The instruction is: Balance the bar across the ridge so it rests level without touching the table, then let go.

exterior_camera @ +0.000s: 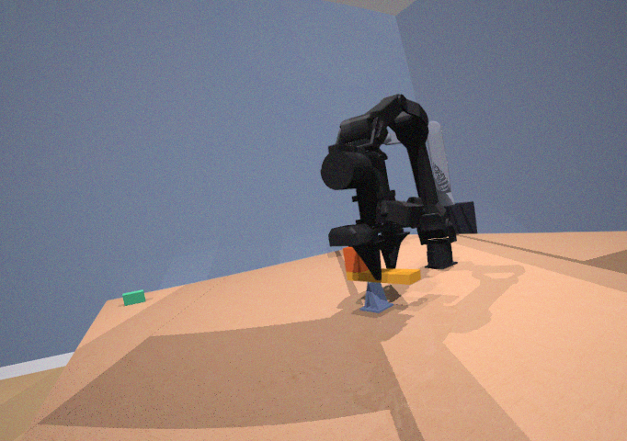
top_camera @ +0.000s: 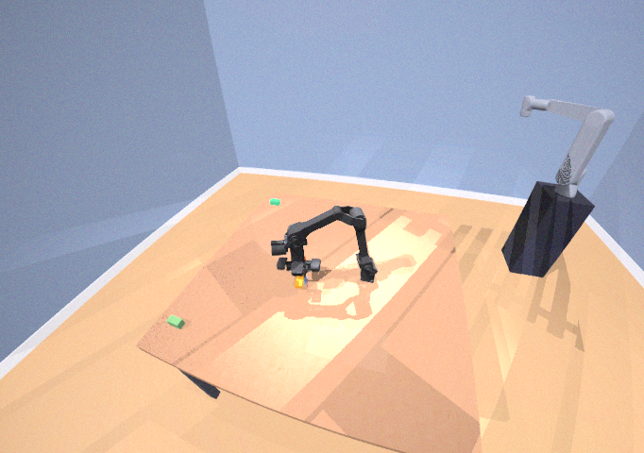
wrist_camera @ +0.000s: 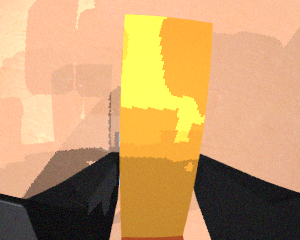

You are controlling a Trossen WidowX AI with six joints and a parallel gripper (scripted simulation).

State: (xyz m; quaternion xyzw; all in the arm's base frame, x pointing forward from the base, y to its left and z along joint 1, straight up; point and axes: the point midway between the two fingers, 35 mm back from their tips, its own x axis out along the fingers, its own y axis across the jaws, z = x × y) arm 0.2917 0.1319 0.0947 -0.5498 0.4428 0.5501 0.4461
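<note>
Right now the bar is 3 cm to the right of my gripper tip, 2 cm above it and 1 cm ahead of it.
</note>
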